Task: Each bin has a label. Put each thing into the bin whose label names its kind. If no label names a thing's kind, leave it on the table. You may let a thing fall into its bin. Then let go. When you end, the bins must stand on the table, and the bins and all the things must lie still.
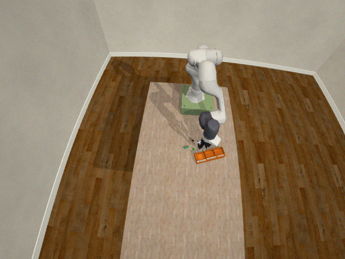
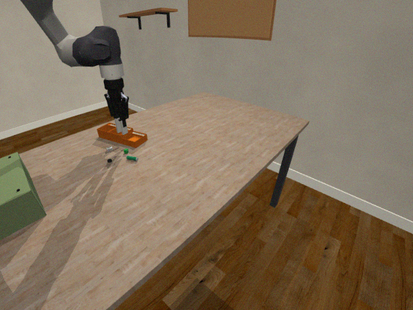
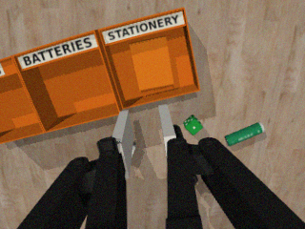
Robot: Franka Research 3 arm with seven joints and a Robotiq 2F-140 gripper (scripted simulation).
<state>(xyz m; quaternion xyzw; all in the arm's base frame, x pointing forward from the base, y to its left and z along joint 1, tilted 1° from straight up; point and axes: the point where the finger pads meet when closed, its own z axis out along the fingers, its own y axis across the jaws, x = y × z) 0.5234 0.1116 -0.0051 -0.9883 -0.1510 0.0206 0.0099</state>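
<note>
The white piece lies 9 cm below my hand, 7 cm behind it and 1 cm to the left of it. The rest, counted from my hand: orange block: 9 cm below, 4 cm ahead; then labelled bins: 8 cm to the left, 8 cm below, 2 cm ahead; then small green cube: 9 cm below, 6 cm to the right, 2 cm behind.
</note>
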